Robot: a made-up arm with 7 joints.
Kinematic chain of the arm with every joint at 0, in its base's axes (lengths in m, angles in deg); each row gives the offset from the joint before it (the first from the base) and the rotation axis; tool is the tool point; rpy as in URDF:
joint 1: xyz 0 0 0.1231 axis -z
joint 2: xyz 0 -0.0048 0.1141 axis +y
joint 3: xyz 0 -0.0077 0.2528 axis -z
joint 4: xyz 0 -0.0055 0.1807 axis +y
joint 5: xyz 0 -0.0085 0.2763 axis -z
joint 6: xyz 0 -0.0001 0.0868 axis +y
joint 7: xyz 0 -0.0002 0.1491 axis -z
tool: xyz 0 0 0 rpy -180 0 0
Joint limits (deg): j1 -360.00..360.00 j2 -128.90..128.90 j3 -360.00..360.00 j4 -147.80..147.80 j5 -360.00..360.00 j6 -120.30..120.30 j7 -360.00..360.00
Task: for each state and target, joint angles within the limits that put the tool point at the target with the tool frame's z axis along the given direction. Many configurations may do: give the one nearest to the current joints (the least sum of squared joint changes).
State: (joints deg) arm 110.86 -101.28 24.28 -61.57 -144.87 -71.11 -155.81
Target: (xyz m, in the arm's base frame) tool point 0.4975 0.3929 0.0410 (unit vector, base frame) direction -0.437 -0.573 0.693
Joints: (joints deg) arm 112.10 -74.77 57.33 -94.16 -130.91 -54.41 -155.81
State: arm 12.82 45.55 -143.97 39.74 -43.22 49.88 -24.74
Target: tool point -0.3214 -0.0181 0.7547 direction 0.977 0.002 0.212
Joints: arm 21.18 22.66 -192.98 88.00 -16.98 36.94 -24.74
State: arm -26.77 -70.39 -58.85 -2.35 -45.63 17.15 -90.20
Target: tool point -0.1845 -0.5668 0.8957 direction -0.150 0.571 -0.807
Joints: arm -43.59 -52.62 -121.44 -40.53 -66.89 -8.11 -90.20
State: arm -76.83 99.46 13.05 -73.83 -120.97 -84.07 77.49
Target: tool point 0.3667 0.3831 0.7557 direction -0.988 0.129 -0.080
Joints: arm -60.54 70.14 5.94 -62.21 -113.83 -87.33 77.49
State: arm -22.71 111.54 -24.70 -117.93 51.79 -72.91 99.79
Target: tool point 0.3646 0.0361 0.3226 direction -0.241 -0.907 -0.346
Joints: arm -18.77 128.90 -39.94 -130.78 96.56 -98.98 99.79
